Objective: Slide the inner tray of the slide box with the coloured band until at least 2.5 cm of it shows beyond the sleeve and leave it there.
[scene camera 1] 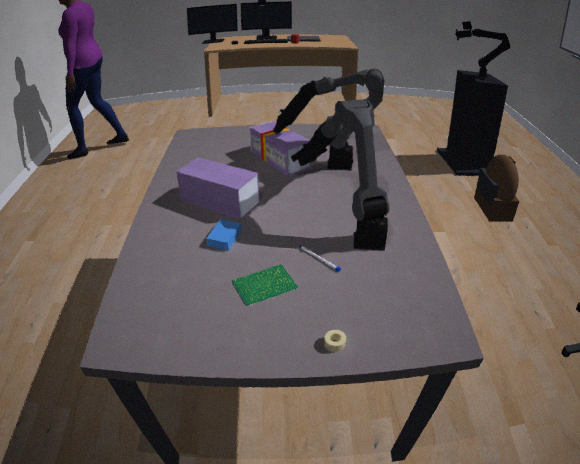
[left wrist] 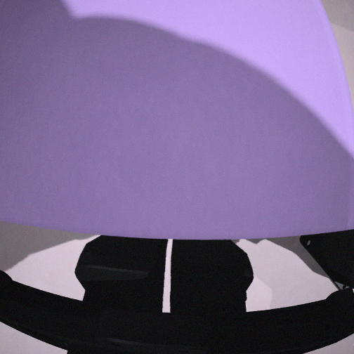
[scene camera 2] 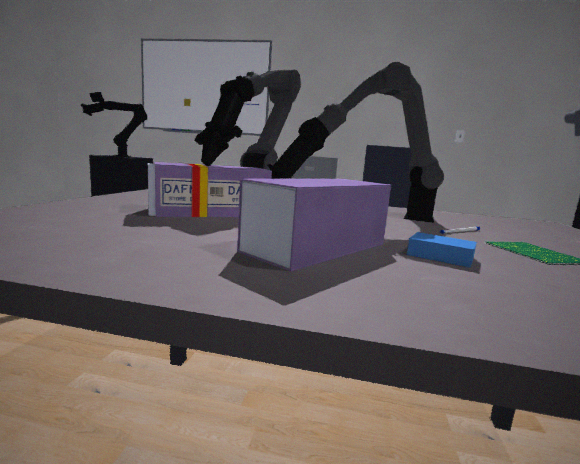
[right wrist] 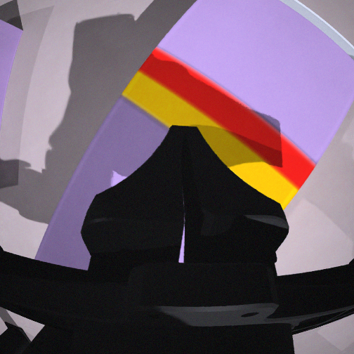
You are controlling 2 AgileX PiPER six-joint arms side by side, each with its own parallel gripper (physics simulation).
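Observation:
The purple slide box with the red and yellow band [scene camera 1: 296, 141] [scene camera 2: 232, 174] [left wrist: 175, 125] [right wrist: 260, 65] lies at the back of the table. A narrow pale strip of its inner tray [scene camera 2: 151, 190] [right wrist: 327, 26] shows beyond the sleeve at the end farther from my left gripper. My left gripper [scene camera 1: 295, 160] [left wrist: 169, 242] is shut and empty at the opposite end; its fingertips are hidden behind the sleeve's edge in the left wrist view. My right gripper [scene camera 1: 277, 131] [scene camera 2: 207, 164] [right wrist: 182, 142] is shut and empty, its tips at the top of the sleeve, by the yellow stripe.
A plain purple box [scene camera 1: 215, 175] [scene camera 2: 340, 220] with pale ends stands nearer the camera in scene camera 2. A blue block [scene camera 1: 224, 234] [scene camera 2: 442, 249], a pen [scene camera 1: 320, 258] [scene camera 2: 460, 230], a green sheet [scene camera 1: 265, 285] [scene camera 2: 535, 252] and a tape roll [scene camera 1: 327, 342] lie on the table [scene camera 1: 210, 345].

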